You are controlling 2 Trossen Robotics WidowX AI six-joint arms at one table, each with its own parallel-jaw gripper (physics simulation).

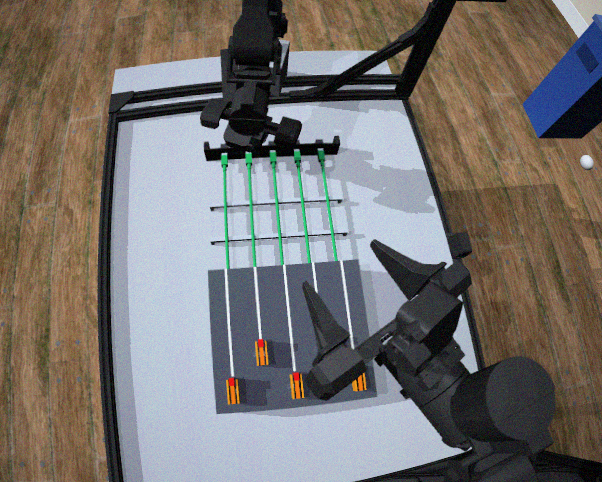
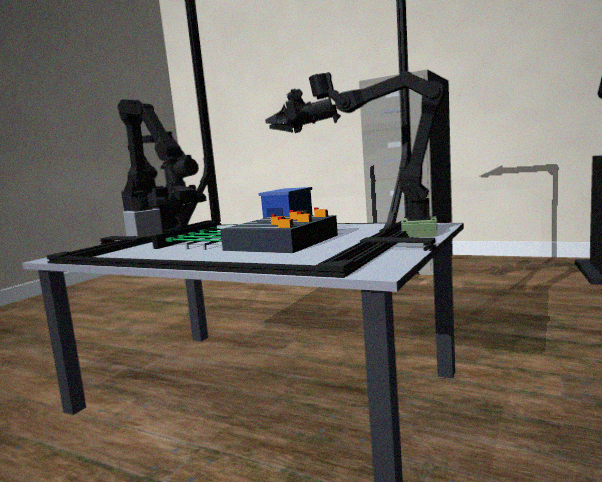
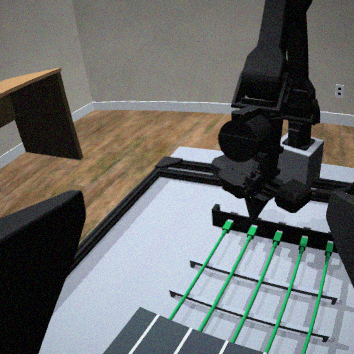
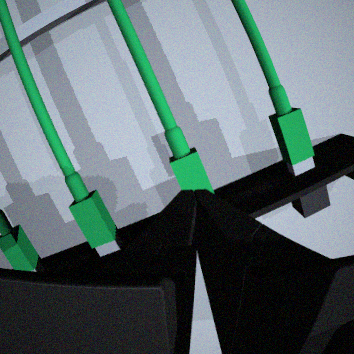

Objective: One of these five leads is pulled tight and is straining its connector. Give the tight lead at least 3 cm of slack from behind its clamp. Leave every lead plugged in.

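Where they show: left gripper, fingertip midpoint: (image 1: 339, 261) (image 2: 267, 124) (image 3: 210, 205); right gripper, fingertip midpoint: (image 1: 249, 150) (image 2: 181, 225) (image 3: 252, 218) (image 4: 193, 202); left arm's base, link origin: (image 2: 419, 218); right arm's base, link origin: (image 2: 141, 210) (image 3: 298, 141).
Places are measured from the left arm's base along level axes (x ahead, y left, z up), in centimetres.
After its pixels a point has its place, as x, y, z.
Five green leads run from connectors in a black rail (image 1: 331, 146) {75.8, -18.0, -1.1} (image 3: 216, 218) {83.5, 7.4, -2.4} (image 4: 260, 192) {81.9, 2.0, -1.7} over two thin bars to a dark block (image 1: 219, 311) {49.9, 15.8, 1.9} (image 2: 256, 238) (image 3: 135, 331) {53.4, 14.5, 1.9}, continuing as white lines. Orange clamps with red tips show at the first (image 1: 232, 392) {36.1, 18.4, 4.3}, second (image 1: 261, 354) {40.3, 11.7, 4.3} and third (image 1: 296, 386) {33.2, 8.4, 4.3} leads from the left; another clamp (image 1: 359, 383) {29.5, -1.4, 4.3} is partly covered. The remaining clamp is hidden by my left gripper (image 1: 339, 264) {44.3, 1.5, 32.0} (image 2: 268, 123) {44.3, 1.5, 32.0} (image 3: 206, 202) {44.3, 1.5, 32.0}, open and high above the block. My right gripper (image 3: 252, 218) {79.0, -0.2, 1.7} (image 4: 193, 202) {79.0, -0.2, 1.7} is shut and empty, fingertips at the second connector (image 3: 252, 231) {79.0, -0.3, -1.7} (image 4: 192, 172) {79.0, 0.1, -1.7}. Which lead is tight is unclear.
The two thin bars (image 1: 276, 203) {67.3, -1.8, -2.0} (image 1: 278, 238) {60.1, 0.4, -2.0} cross under the leads between rail and block. A black frame (image 1: 108, 281) {64.5, 35.7, -4.0} borders the table. A blue box (image 1: 557, 90) (image 2: 276, 202) stands beyond the table. A green block (image 2: 419, 228) {-0.1, 5.0, -2.1} sits by the left arm's base.
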